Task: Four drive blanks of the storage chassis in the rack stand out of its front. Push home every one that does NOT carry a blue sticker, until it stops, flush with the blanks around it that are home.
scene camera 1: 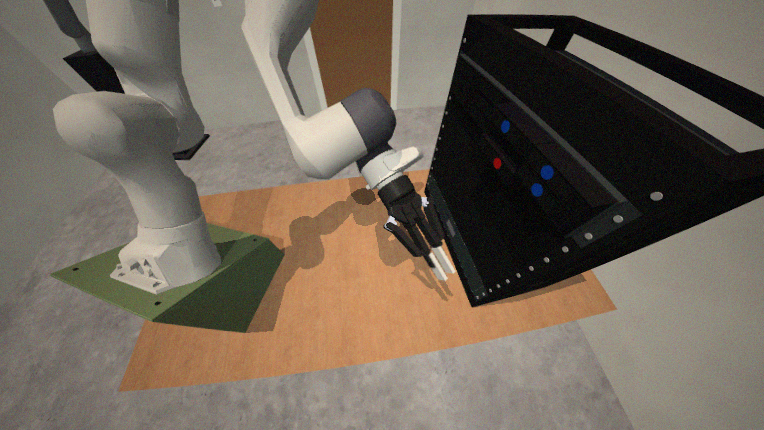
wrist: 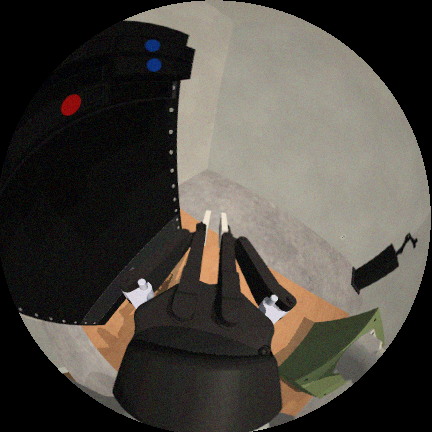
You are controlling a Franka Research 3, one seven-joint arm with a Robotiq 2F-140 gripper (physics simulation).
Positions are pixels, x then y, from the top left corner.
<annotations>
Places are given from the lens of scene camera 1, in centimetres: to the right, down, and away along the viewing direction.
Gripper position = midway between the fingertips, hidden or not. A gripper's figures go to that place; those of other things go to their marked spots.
my gripper [scene camera 1: 446, 275]: 14, 13, 44
black rack [scene camera 1: 545, 167]: 22, -6, 26
</annotations>
